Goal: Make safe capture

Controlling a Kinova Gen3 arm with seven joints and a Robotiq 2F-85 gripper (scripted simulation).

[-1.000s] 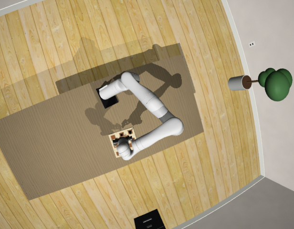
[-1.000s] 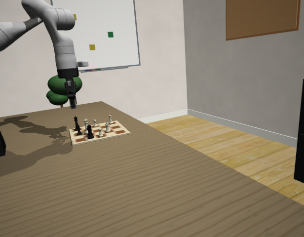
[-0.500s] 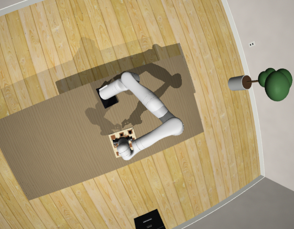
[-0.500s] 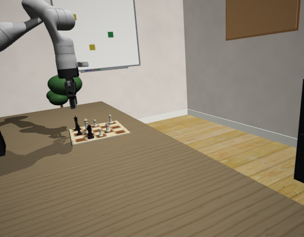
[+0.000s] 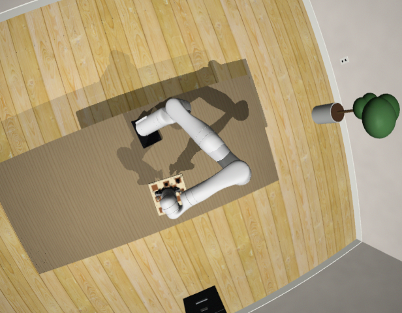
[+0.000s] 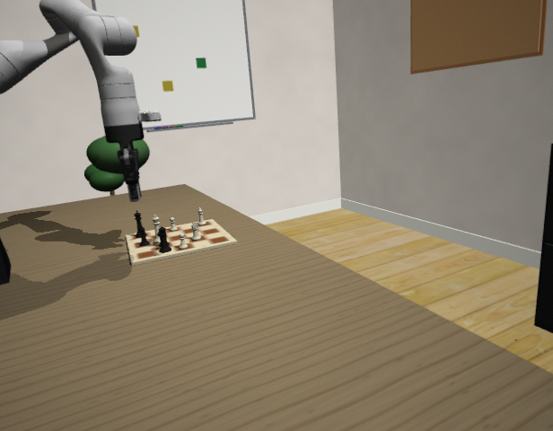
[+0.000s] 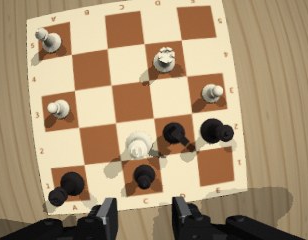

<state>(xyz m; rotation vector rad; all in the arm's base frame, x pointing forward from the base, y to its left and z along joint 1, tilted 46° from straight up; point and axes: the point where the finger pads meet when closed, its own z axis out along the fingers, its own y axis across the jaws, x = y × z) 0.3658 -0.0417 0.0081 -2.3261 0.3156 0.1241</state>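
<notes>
The tall white piece is 30 mm ahead of my hand and 90 mm below it. From my hand the other things lie so: black pawn (100 mm below); then tall black piece (10 mm ahead, 80 mm to the left, 90 mm below); then chessboard (80 mm ahead, 10 mm to the right, 120 mm below).
</notes>
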